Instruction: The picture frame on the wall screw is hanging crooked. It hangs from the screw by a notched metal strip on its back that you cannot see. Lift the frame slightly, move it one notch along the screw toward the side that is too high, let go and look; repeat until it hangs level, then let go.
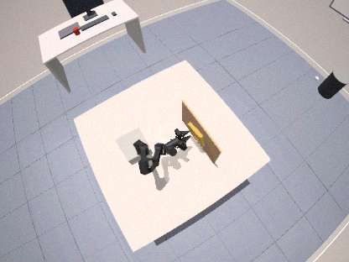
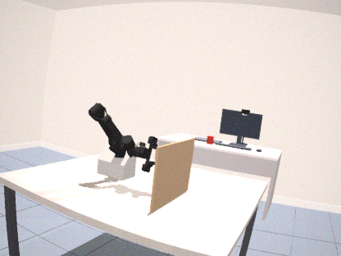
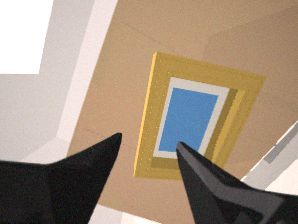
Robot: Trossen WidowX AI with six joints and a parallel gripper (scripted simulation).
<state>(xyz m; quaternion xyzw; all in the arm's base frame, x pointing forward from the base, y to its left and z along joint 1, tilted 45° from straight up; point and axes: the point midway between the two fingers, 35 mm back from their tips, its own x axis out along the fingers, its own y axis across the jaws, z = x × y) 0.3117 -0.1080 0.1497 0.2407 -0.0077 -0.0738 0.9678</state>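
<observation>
The picture frame is 50 mm ahead of my gripper tip, 20 mm to the right of it and 50 mm below it. From my gripper tip the other things lie so: wall board: 60 mm ahead, 20 mm to the right, 60 mm below.
</observation>
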